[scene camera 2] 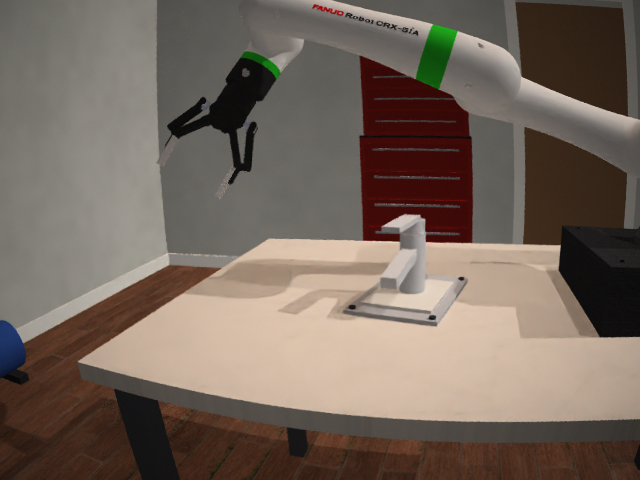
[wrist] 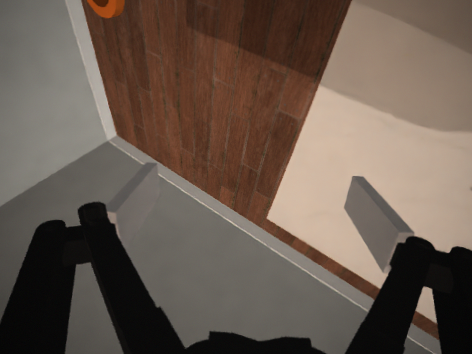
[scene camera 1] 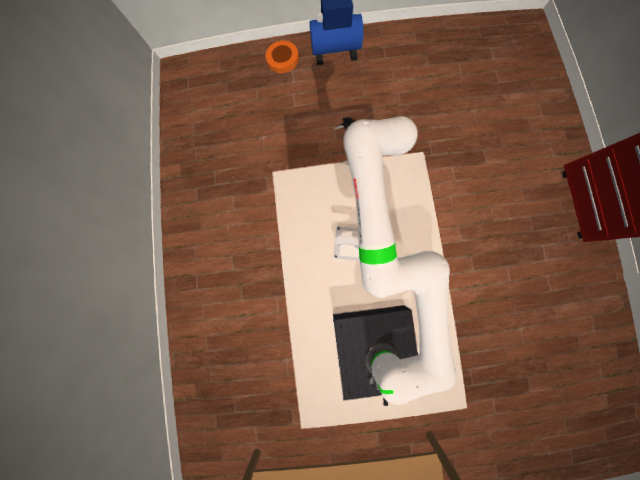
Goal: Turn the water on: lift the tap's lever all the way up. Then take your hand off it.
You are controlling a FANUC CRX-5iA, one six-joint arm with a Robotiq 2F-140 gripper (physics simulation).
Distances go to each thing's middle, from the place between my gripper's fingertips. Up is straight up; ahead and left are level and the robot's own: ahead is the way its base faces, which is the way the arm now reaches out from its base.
Labels:
The grey base plate (scene camera 2: 355,308) is 420 mm behind my hand, 220 mm below it and 100 mm to the right of it.

